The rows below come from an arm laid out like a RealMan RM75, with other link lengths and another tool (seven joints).
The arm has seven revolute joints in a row. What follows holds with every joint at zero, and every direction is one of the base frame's.
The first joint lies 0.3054 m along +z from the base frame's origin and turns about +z.
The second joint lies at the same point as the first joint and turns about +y.
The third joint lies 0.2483 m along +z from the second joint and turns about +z.
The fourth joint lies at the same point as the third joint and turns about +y.
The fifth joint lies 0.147 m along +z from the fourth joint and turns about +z.
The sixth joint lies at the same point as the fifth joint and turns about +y.
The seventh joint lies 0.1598 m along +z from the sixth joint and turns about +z.
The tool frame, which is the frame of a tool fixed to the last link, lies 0.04 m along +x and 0.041 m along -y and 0.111 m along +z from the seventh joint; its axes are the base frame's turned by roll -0.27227, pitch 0 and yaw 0.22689 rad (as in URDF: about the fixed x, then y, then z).
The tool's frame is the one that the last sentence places.
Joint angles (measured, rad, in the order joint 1, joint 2, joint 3, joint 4, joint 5, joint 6, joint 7), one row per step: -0.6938 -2.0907 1.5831 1.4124 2.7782 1.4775 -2.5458; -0.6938 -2.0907 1.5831 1.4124 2.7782 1.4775 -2.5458; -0.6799 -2.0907 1.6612 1.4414 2.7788 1.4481 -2.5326; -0.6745 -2.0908 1.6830 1.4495 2.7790 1.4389 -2.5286; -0.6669 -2.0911 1.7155 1.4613 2.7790 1.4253 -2.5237; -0.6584 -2.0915 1.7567 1.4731 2.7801 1.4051 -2.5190; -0.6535 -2.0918 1.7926 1.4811 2.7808 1.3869 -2.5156; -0.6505 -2.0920 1.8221 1.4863 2.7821 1.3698 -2.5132; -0.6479 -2.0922 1.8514 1.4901 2.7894 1.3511 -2.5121; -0.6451 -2.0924 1.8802 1.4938 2.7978 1.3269 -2.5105; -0.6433 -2.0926 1.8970 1.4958 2.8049 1.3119 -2.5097
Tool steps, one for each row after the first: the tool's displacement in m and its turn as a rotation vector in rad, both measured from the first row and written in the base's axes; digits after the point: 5 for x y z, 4 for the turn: 0.00000 0.00000 0.00000 0.0000 0.0000 0.0000; 0.01064 -0.00446 -0.00976 -0.0312 0.0238 -0.0790; 0.01331 -0.00618 -0.01270 -0.0401 0.0293 -0.1004; 0.01748 -0.00905 -0.01734 -0.0536 0.0362 -0.1316; 0.02272 -0.01253 -0.02338 -0.0694 0.0441 -0.1703; 0.02771 -0.01564 -0.02898 -0.0839 0.0502 -0.2044; 0.03214 -0.01795 -0.03360 -0.0948 0.0546 -0.2333; 0.03594 -0.01929 -0.03733 -0.1015 0.0625 -0.2627; 0.04092 -0.01989 -0.04087 -0.1049 0.0677 -0.2958; 0.04379 -0.01996 -0.04267 -0.1055 0.0716 -0.3160
